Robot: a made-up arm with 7 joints. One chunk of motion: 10 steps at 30 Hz.
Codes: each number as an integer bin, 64 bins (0 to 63) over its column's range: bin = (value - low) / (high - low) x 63, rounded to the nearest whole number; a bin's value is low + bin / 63 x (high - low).
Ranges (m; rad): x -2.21..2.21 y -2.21..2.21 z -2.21..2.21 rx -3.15..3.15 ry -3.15..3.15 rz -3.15..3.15
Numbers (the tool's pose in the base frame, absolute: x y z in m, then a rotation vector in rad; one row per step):
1: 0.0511 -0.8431 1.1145 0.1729 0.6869 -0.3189
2: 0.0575 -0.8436 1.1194 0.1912 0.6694 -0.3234
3: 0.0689 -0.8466 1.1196 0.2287 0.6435 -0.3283
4: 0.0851 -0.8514 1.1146 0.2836 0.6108 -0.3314
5: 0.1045 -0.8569 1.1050 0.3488 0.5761 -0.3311
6: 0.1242 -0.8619 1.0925 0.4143 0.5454 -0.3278
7: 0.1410 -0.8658 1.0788 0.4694 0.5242 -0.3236
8: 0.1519 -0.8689 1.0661 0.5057 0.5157 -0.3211
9: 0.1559 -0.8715 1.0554 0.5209 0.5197 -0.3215
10: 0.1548 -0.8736 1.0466 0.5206 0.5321 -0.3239
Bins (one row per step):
1: 32 19 47 33 38 28
2: 32 19 47 33 38 28
3: 32 19 47 34 38 28
4: 33 19 47 34 38 28
5: 33 19 47 35 37 28
6: 33 19 47 36 37 28
7: 34 19 47 36 37 28
8: 34 19 47 37 37 28
9: 34 19 47 37 37 28
10: 34 19 46 37 37 28

